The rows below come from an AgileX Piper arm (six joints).
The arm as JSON. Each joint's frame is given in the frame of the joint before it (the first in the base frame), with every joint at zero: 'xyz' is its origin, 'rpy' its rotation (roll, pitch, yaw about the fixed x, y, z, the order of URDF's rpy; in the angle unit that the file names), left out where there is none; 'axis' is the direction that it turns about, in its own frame. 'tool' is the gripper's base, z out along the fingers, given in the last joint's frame.
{
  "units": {
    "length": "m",
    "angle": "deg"
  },
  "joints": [
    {
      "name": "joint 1",
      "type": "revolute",
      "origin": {
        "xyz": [
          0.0,
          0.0,
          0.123
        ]
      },
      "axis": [
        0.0,
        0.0,
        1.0
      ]
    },
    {
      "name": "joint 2",
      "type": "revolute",
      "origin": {
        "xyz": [
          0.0,
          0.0,
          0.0
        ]
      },
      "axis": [
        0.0,
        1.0,
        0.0
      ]
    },
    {
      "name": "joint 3",
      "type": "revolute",
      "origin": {
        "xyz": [
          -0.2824,
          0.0,
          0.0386
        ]
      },
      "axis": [
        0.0,
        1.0,
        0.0
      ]
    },
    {
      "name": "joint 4",
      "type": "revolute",
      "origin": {
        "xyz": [
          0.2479,
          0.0,
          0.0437
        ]
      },
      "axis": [
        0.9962,
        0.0,
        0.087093
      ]
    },
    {
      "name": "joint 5",
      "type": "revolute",
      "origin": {
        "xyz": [
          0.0,
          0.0,
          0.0
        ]
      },
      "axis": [
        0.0,
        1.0,
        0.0
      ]
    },
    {
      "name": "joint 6",
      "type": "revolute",
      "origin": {
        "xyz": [
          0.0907,
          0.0,
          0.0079
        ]
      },
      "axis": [
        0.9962,
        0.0,
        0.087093
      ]
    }
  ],
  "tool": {
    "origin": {
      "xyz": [
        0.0,
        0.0,
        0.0
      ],
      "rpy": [
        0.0,
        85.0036,
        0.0
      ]
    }
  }
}
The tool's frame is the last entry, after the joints.
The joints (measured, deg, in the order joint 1, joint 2, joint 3, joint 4, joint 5, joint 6), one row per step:
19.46, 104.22, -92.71, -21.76, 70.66, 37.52
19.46, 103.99, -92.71, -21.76, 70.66, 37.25
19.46, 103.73, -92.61, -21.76, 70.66, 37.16
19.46, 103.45, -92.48, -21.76, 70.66, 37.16
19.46, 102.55, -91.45, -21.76, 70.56, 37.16
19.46, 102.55, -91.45, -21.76, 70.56, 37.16
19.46, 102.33, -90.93, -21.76, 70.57, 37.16
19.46, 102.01, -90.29, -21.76, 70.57, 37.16
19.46, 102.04, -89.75, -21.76, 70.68, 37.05
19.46, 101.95, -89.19, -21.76, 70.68, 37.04
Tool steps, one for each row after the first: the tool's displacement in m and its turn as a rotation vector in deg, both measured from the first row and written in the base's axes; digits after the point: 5 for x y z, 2 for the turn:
-0.00066, -0.00023, 0.00152, -0.01, -0.15, 0.25
-0.00157, -0.00055, 0.00276, 0.01, -0.28, 0.33
-0.00258, -0.00091, 0.00398, 0.06, -0.42, 0.33
-0.00657, -0.00230, 0.00498, 0.05, -0.38, 0.36
-0.00657, -0.00230, 0.00498, 0.05, -0.38, 0.36
-0.00799, -0.00280, 0.00393, -0.05, -0.09, 0.36
-0.00987, -0.00347, 0.00295, -0.16, 0.21, 0.36
-0.01075, -0.00380, 0.00016, -0.42, 0.87, 0.42
-0.01187, -0.00420, -0.00191, -0.58, 1.32, 0.43

